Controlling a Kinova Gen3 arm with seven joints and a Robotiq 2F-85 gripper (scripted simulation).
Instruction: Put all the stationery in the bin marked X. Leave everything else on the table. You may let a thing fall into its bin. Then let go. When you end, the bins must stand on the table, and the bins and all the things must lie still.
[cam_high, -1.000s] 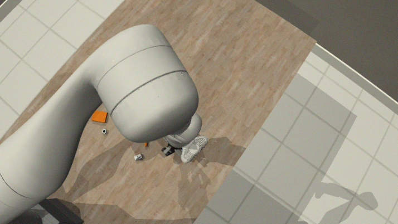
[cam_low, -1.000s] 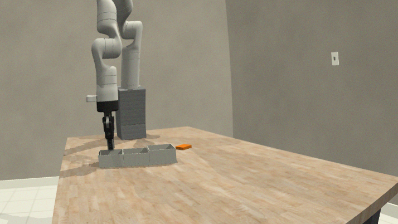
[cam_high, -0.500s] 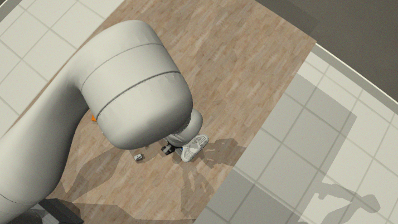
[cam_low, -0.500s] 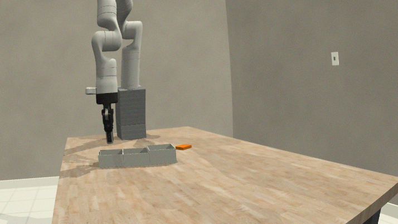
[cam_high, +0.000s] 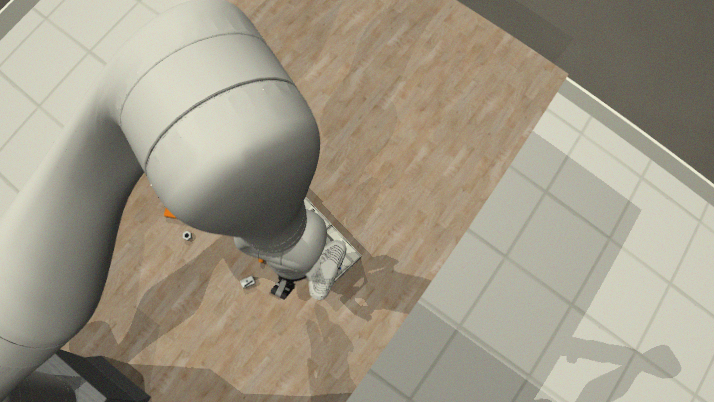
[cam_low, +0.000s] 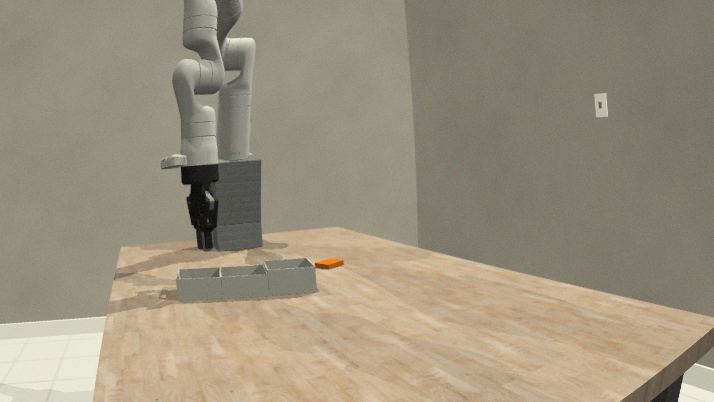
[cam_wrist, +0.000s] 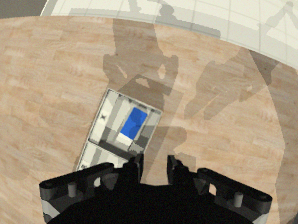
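Right now my hand is 80 mm above the blue flat thing, 50 mm short of it and 20 mm to the left of it. Round my hand: orange stick 90 mm to the left, 80 mm below, 10 mm behind; flat orange block 280 mm to the left, 80 mm below, 40 mm behind; black ring-like part 230 mm to the left, 80 mm below, 70 mm behind.
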